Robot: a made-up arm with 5 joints. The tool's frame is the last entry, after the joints. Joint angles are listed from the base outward. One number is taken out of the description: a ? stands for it. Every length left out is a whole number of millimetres.
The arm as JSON. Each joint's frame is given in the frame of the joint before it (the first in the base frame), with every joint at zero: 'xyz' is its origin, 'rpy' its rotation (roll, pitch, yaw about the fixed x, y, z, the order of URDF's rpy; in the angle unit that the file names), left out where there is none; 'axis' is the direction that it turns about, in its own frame. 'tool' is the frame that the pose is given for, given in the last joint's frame.
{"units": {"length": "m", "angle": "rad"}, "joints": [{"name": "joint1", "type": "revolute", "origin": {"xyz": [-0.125, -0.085, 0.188], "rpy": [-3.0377, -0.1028, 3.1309]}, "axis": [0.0, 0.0, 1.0]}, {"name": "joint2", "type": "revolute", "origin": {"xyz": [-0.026, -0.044, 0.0], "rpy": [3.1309, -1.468, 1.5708]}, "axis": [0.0, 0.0, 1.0]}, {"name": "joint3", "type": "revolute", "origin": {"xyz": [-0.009, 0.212, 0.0], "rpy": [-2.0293, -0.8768, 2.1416]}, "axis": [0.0, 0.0, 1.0]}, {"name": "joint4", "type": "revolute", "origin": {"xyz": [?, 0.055, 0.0], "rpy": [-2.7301, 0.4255, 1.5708]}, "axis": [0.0, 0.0, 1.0]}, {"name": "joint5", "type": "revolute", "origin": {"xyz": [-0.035, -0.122, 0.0], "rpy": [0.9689, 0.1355, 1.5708]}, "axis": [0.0, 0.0, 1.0]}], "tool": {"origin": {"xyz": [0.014, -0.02, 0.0], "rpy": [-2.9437, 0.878, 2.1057]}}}
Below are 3 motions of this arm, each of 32 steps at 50 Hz.
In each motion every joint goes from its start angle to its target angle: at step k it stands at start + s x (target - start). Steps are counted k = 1, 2, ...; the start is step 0. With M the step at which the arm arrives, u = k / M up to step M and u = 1 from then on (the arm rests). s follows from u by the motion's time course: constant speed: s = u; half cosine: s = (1 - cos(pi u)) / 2; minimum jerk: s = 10 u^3 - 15 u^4 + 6 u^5.
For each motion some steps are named. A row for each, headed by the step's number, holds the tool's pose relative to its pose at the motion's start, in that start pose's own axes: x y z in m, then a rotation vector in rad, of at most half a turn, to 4 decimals.
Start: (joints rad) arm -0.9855 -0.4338 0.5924 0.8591 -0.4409
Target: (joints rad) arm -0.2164 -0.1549 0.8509 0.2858 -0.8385
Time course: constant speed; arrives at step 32
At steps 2, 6, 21, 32:
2: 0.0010 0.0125 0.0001 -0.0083 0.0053 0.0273
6: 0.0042 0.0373 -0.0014 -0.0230 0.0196 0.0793
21: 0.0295 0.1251 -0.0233 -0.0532 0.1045 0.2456
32: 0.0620 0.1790 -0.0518 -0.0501 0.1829 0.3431

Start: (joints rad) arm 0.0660 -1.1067 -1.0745 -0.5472 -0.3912
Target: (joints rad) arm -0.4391 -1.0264 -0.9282 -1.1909 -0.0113
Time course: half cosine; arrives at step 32
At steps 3, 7, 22, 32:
3: 0.0024 -0.0008 -0.0002 0.0016 0.0041 0.0173
7: 0.0126 -0.0038 -0.0014 0.0086 0.0185 0.0919
22: 0.0710 -0.0006 -0.0110 0.0777 -0.0223 0.6388
32: 0.0819 0.0065 -0.0117 0.1140 -0.0921 0.8143

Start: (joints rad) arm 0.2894 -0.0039 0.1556 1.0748 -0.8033
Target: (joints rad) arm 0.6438 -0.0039 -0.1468 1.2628 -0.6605
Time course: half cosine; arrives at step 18
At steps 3, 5, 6, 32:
3: -0.0102 0.0066 -0.0040 -0.0218 -0.0380 -0.0432
5: -0.0267 0.0181 -0.0115 -0.0570 -0.1013 -0.1158
6: -0.0368 0.0258 -0.0169 -0.0789 -0.1416 -0.1627
32: -0.1163 0.1185 -0.0997 -0.2743 -0.5607 -0.6723

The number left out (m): 0.057
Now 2 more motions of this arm.
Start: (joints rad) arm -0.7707 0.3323 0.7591 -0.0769 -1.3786
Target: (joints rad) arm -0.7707 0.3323 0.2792 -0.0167 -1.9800
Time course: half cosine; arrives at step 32
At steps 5, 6, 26, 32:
5: -0.0012 0.0014 -0.0006 0.0188 -0.0094 -0.0046
6: -0.0017 0.0021 -0.0008 0.0267 -0.0136 -0.0064
26: -0.0130 0.0253 -0.0140 0.2555 -0.1984 -0.0277
32: -0.0134 0.0278 -0.0158 0.2742 -0.2212 -0.0253

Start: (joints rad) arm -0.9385 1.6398 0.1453 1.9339 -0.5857
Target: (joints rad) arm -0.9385 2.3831 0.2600 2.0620 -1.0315
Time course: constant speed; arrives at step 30
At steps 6, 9, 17, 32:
6: -0.0096 0.0415 0.0389 -0.0630 0.0336 -0.0097
9: -0.0134 0.0644 0.0562 -0.0938 0.0507 -0.0161
17: -0.0200 0.1310 0.0947 -0.1734 0.0969 -0.0385
32: -0.0190 0.2516 0.1303 -0.2959 0.1705 -0.0906

